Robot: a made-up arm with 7 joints. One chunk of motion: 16 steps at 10 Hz.
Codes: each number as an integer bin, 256 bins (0 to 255) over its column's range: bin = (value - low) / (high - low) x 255, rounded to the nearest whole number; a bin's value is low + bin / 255 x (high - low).
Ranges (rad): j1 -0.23..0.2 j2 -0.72..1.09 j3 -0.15..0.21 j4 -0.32..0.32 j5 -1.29..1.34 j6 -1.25..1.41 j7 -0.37..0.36
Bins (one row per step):
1: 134 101 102 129 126 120 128
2: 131 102 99 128 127 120 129
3: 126 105 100 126 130 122 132
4: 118 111 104 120 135 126 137
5: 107 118 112 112 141 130 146
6: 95 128 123 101 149 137 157
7: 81 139 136 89 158 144 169
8: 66 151 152 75 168 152 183
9: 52 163 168 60 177 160 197
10: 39 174 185 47 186 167 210
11: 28 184 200 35 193 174 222
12: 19 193 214 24 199 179 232
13: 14 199 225 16 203 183 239
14: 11 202 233 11 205 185 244
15: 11 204 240 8 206 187 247
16: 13 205 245 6 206 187 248
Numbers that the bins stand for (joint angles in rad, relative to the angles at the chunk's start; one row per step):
1: -0.0040 -0.0031 -0.0060 0.0038 0.0095 0.0018 -0.0036
2: -0.0091 0.0040 -0.0102 0.0013 0.0198 0.0018 -0.0007
3: -0.0175 0.0253 -0.0088 -0.0038 0.0508 0.0226 0.0079
4: -0.0310 0.0679 -0.0032 -0.0188 0.1024 0.0644 0.0222
5: -0.0496 0.1176 0.0081 -0.0389 0.1642 0.1061 0.0480
6: -0.0698 0.1885 0.0236 -0.0665 0.2467 0.1791 0.0795
7: -0.0934 0.2666 0.0420 -0.0966 0.3396 0.2521 0.1138
8: -0.1187 0.3518 0.0646 -0.1318 0.4427 0.3356 0.1539
9: -0.1423 0.4370 0.0872 -0.1694 0.5355 0.4190 0.1940
10: -0.1642 0.5151 0.1112 -0.2020 0.6284 0.4920 0.2312
11: -0.1828 0.5860 0.1324 -0.2322 0.7005 0.5651 0.2655
12: -0.1980 0.6499 0.1521 -0.2598 0.7624 0.6172 0.2942
13: -0.2064 0.6925 0.1676 -0.2798 0.8037 0.6589 0.3142
14: -0.2115 0.7138 0.1789 -0.2924 0.8243 0.6798 0.3285
15: -0.2115 0.7280 0.1888 -0.2999 0.8346 0.7007 0.3371
16: -0.2081 0.7351 0.1959 -0.3049 0.8346 0.7007 0.3400

